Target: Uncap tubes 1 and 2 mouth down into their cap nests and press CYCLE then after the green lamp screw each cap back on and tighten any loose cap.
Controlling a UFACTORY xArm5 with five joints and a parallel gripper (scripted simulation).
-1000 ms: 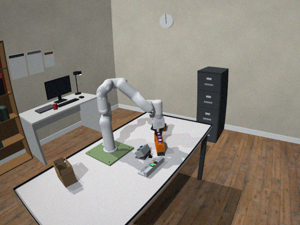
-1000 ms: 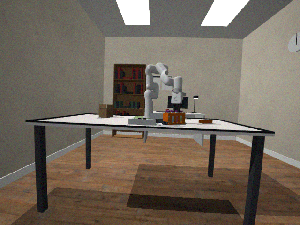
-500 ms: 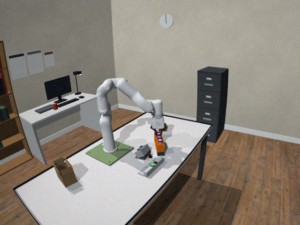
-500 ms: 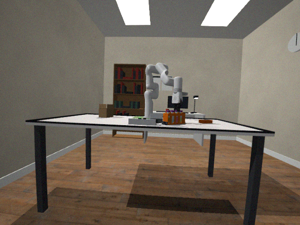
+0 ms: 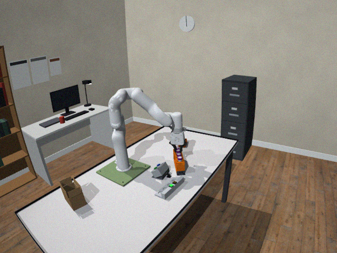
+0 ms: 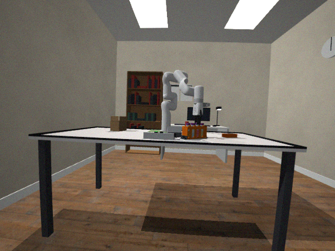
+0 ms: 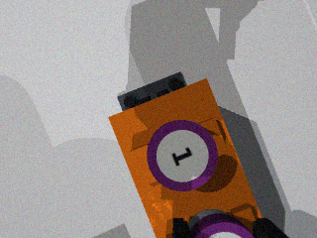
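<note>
Right now the purple cap marked 2 is 10 mm below my hand. The rest, counted from my hand: purple cap marked 1: 30 mm behind, 40 mm to the left, 20 mm below; cap 4: 60 mm ahead, 80 mm to the right, 20 mm below; blue cycle key: 70 mm behind, 170 mm to the right, 60 mm below.
</note>
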